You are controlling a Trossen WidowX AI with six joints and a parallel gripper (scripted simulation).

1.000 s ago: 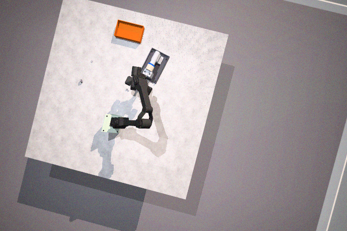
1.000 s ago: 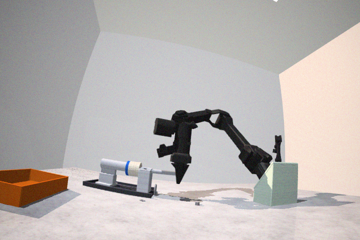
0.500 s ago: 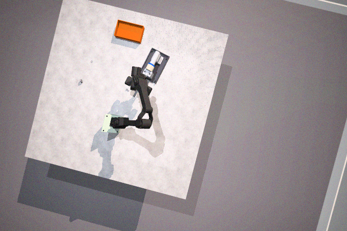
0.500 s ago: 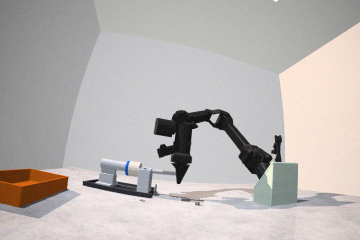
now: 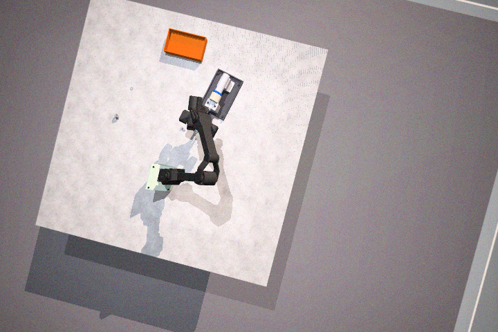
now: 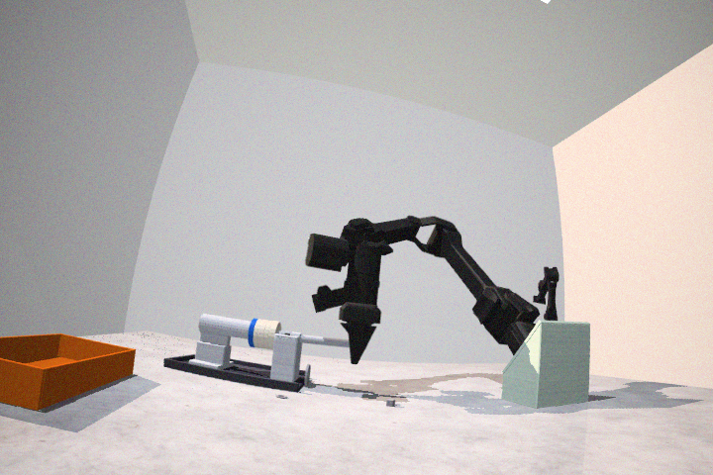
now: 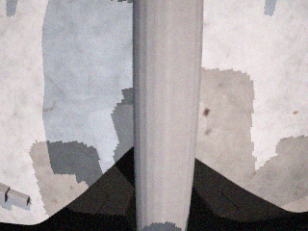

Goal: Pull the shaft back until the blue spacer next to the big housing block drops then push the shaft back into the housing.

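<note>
Now: gripper tip 80 mm short of the shaft, 20 mm to the left of it and 30 mm below it. From my gripper tip the other things lie so: blue spacer (170 mm ahead, 40 mm to the right, 30 mm above); then orange bin (390 mm ahead, 200 mm to the left, 40 mm below); then dark bit (30 mm behind, 110 mm to the left, 40 mm below).
</note>
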